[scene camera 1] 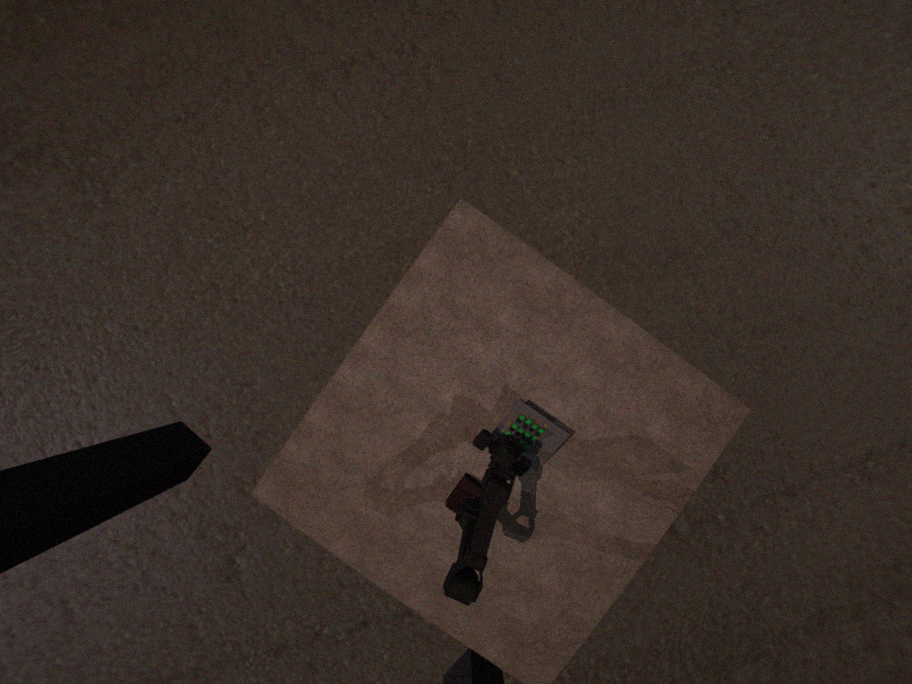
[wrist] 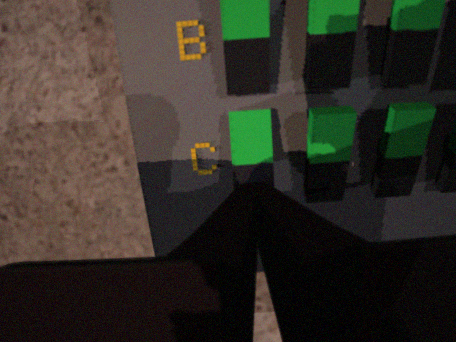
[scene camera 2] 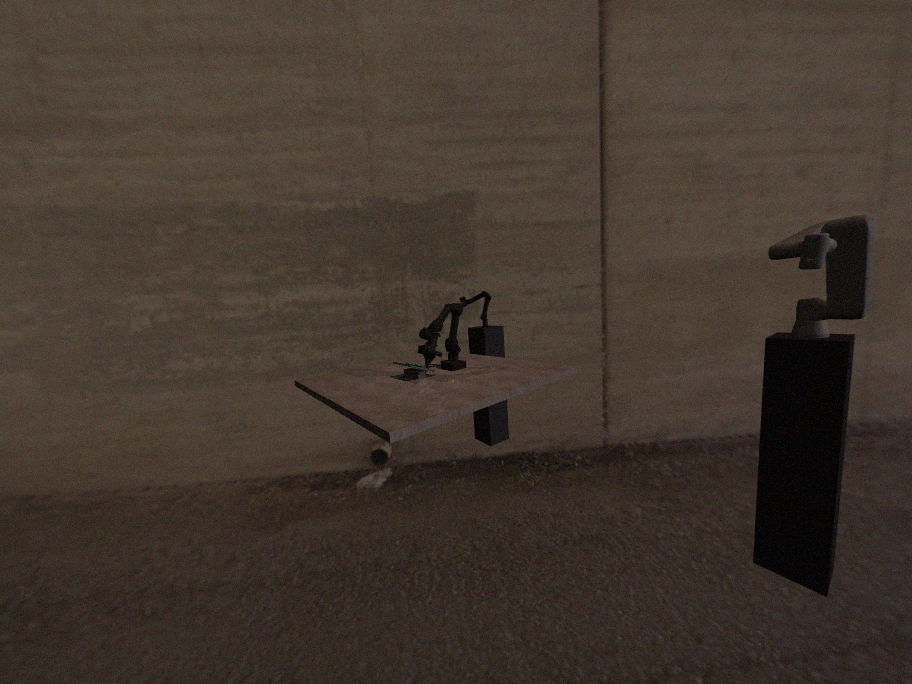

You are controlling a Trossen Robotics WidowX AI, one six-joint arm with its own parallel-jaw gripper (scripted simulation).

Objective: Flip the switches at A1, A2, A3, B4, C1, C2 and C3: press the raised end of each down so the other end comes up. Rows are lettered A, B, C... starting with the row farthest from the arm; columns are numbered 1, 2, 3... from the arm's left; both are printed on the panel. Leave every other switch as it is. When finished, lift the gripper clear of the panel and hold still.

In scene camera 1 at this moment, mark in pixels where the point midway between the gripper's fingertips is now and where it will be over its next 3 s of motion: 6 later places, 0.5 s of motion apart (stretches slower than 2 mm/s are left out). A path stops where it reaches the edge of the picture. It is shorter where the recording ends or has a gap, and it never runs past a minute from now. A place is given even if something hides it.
My gripper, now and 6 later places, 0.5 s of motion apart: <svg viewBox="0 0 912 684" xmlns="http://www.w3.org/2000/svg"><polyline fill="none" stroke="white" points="504,438 504,438 504,438 507,447 514,443 514,440 514,439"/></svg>
